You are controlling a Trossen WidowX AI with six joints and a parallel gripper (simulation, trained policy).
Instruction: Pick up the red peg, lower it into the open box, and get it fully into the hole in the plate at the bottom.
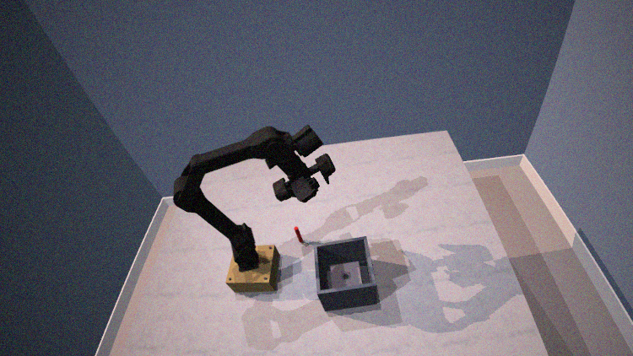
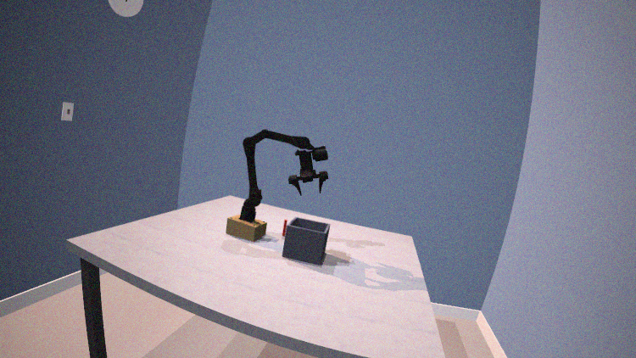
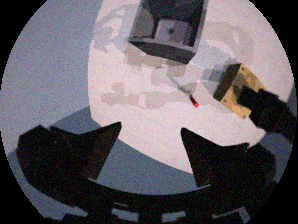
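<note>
Right now my gripper tip is 10 cm past the red peg, 1 cm to the left of it and 19 cm above it. Also, from my gripper tip: light grey plate (2 cm ahead, 22 cm to the right, 18 cm below).
</note>
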